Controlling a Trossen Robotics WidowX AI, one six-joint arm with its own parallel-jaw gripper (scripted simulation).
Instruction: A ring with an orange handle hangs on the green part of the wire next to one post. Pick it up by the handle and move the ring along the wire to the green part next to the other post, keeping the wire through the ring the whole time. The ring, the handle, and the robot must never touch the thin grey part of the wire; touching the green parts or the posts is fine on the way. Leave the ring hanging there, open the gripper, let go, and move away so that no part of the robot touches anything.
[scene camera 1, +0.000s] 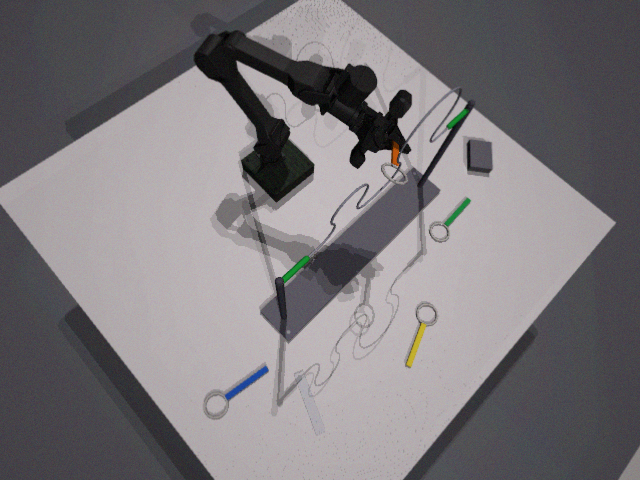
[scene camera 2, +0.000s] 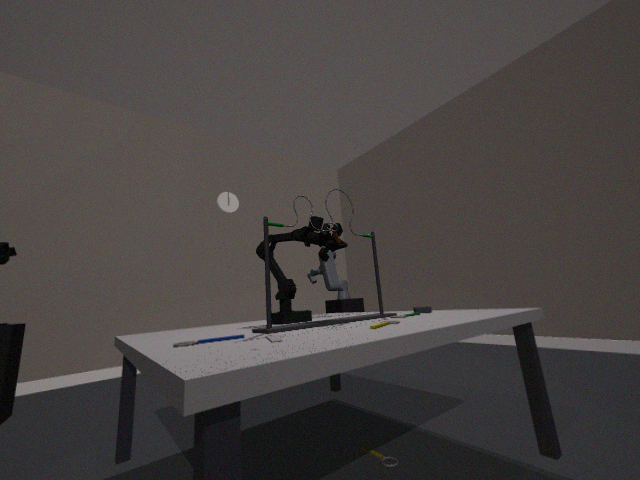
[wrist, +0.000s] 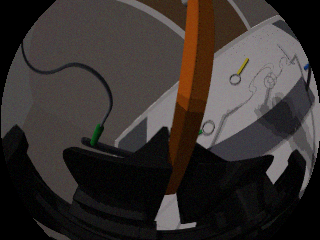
Observation:
In view: my gripper (scene camera 1: 409, 151) and a block (scene camera 1: 479, 153).
My gripper also shows in the wrist view (wrist: 168, 131). The wrist view misses the block, which is hidden by my gripper.

